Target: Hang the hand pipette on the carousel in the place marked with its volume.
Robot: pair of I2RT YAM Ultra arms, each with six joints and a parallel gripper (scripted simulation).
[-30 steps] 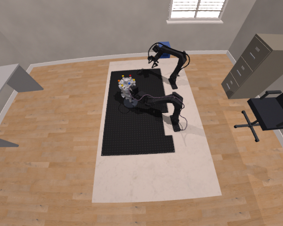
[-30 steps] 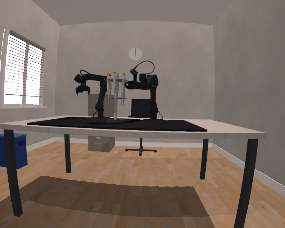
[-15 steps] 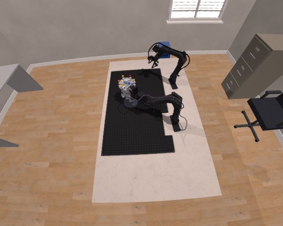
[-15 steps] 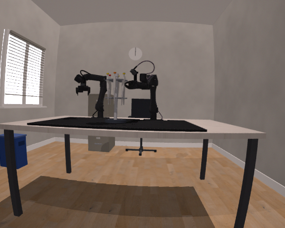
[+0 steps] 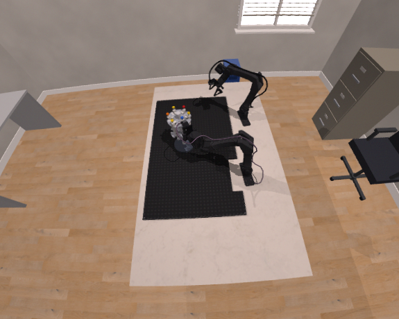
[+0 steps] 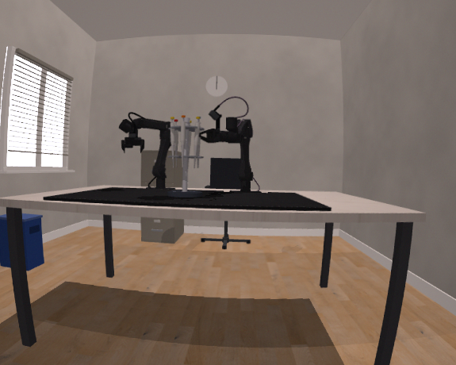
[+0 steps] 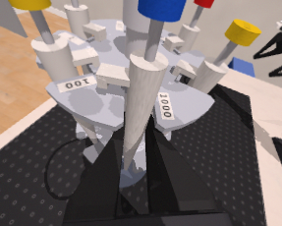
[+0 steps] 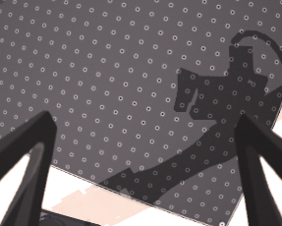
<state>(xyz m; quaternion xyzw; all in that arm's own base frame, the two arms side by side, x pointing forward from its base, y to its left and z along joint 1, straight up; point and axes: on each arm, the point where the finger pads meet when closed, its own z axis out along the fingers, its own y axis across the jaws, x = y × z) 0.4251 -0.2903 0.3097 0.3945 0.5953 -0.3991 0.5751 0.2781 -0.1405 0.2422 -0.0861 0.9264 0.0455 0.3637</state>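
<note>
My left hand is 3 cm above the hand pipette, 1 cm to the right of it and 1 cm short of it.
</note>
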